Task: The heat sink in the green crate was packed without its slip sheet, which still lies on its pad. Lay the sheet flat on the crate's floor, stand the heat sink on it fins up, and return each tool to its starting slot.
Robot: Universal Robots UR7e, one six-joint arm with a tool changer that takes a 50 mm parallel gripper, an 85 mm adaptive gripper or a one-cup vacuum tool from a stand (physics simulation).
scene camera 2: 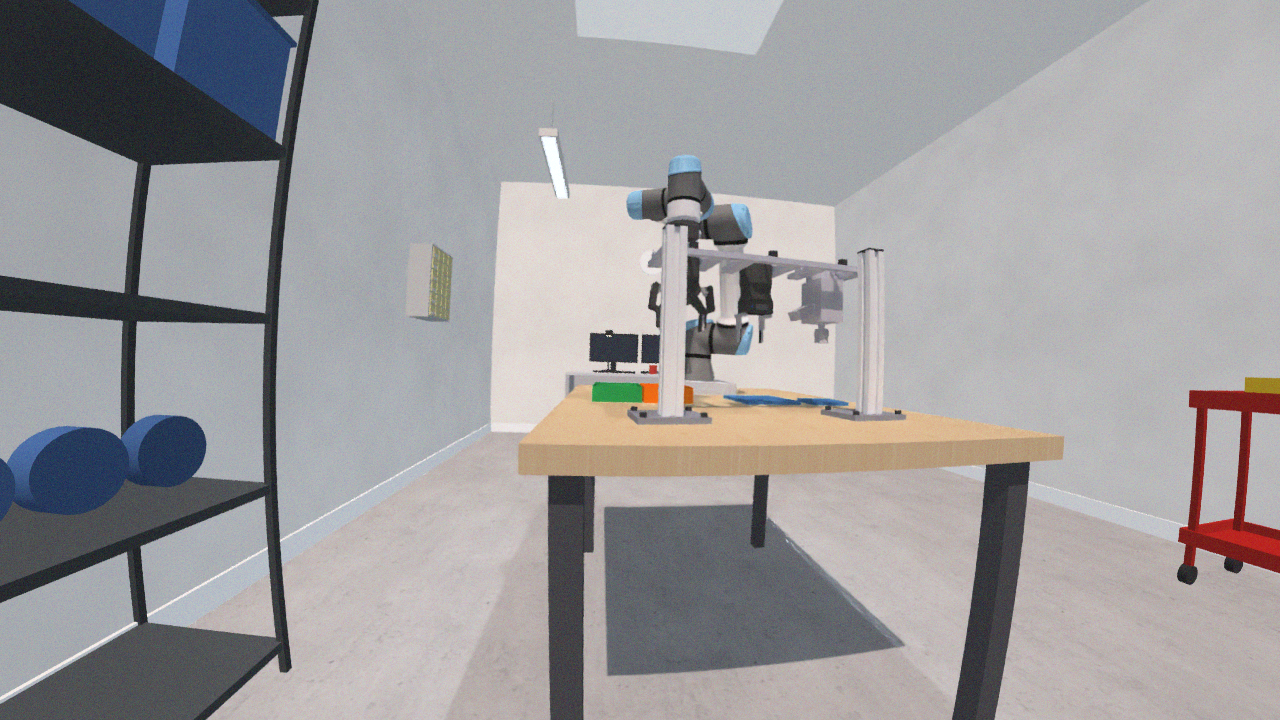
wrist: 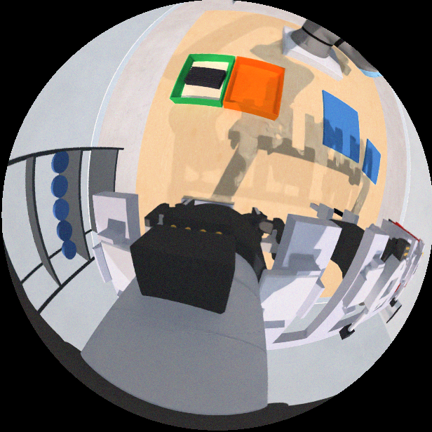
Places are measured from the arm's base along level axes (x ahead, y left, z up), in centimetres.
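Pixels of known places: arm's base, link origin: [scene camera 2: 694, 379].
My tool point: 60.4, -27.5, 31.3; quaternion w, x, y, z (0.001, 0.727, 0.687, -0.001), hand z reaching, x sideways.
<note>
Ahead of a thing's pixels: the offset from my tool point to its top centre, as dx, dy, dz. "spot": to the spot under its first point.
The green crate {-32.0, -0.8, -31.9} [scene camera 2: 617, 392] [wrist: 199, 103] stands on the table. Inside it, the pale slip sheet [wrist: 199, 93] lies on the floor, partly hidden under the dark heat sink [wrist: 205, 77], whose ribbed side appears to face up. The heat sink does not show in scene camera 2. My gripper [scene camera 2: 680, 315] [wrist: 215, 216], the black adaptive one with linkage fingers, is open and empty. It hangs at the end slot of the tool stand [scene camera 2: 870, 331] [wrist: 309, 240], beside the left post. The black parallel gripper [scene camera 2: 756, 291] and the grey vacuum tool {spot: +5.9, +32.7, -9.4} [scene camera 2: 821, 300] hang in the other slots.
An orange crate [scene camera 2: 650, 394] [wrist: 251, 111] adjoins the green crate. A large blue pad {spot: -21.6, +33.4, -35.1} [scene camera 2: 760, 399] [wrist: 341, 120] and a small blue pad {spot: -12.7, +48.5, -35.3} [scene camera 2: 821, 402] [wrist: 371, 160] lie bare on the table. A dark shelf rack [scene camera 2: 272, 358] stands left, and a red cart [scene camera 2: 1233, 399] right.
</note>
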